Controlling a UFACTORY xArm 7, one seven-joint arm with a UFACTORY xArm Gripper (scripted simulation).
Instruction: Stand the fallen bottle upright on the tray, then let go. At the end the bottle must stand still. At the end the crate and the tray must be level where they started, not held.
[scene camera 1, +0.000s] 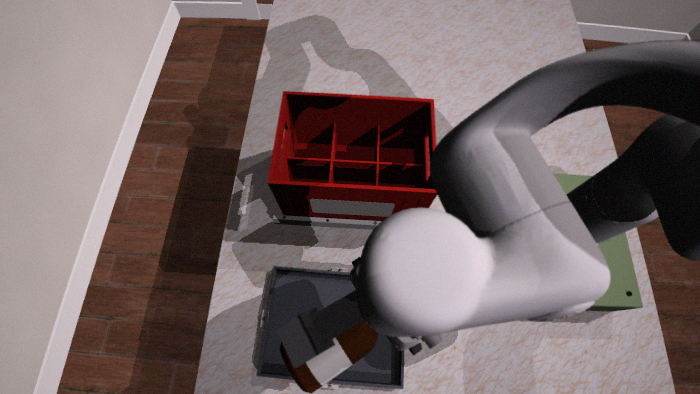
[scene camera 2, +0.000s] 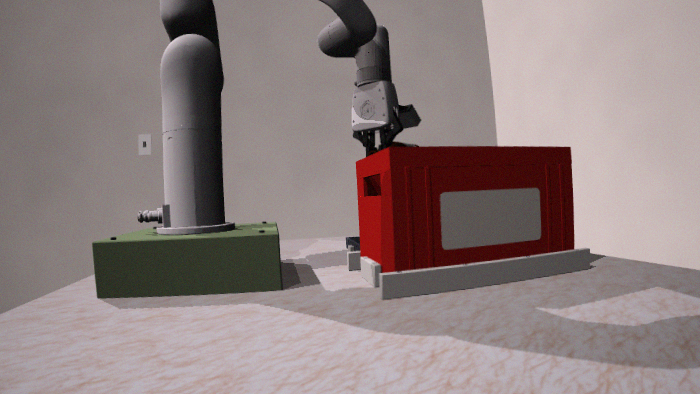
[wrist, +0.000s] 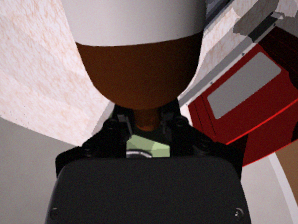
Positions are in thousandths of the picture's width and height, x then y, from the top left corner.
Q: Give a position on a brown bottle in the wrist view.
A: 471, 279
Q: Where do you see a brown bottle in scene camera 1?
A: At 506, 874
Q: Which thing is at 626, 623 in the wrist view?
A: My gripper.
